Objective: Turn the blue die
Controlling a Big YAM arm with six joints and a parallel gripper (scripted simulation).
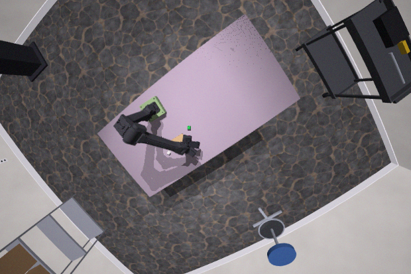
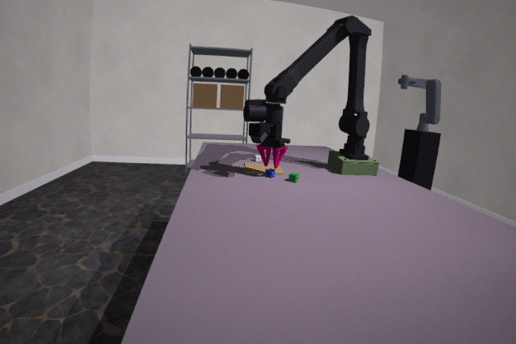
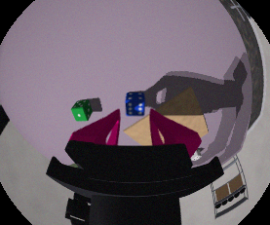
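Right now the blue die is 30 mm below my hand. Also, from my hand: white die 240 mm to the right, 30 mm below, 30 mm ahead; tan mat 100 mm to the right, 40 mm below, 10 mm ahead; green die 70 mm behind, 50 mm to the left, 30 mm below.
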